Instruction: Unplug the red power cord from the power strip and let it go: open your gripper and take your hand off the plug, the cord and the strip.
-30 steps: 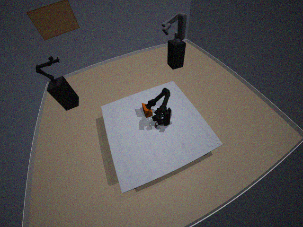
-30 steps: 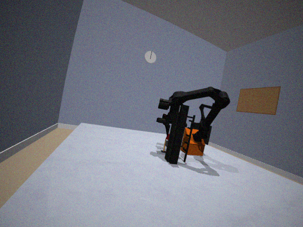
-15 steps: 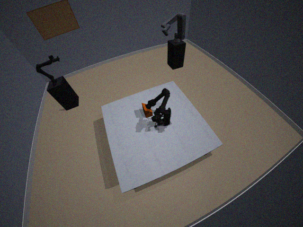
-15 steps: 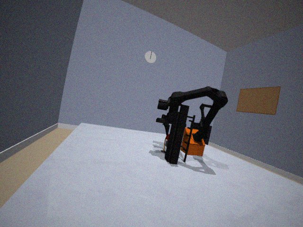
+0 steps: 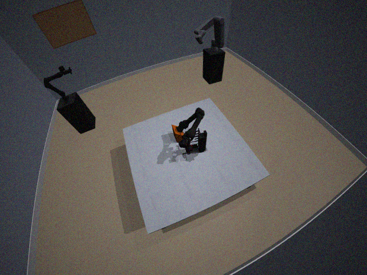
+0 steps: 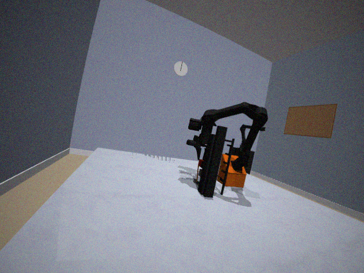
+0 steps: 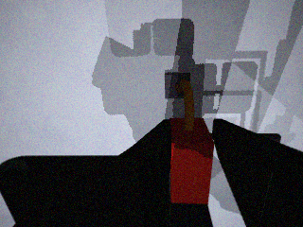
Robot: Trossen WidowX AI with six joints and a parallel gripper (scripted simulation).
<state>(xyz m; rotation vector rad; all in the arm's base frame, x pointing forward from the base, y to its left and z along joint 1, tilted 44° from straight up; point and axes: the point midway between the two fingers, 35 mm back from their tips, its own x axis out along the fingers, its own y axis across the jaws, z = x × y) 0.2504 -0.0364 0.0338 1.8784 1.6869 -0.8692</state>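
My gripper tip is 5 cm to the right of the red plug.
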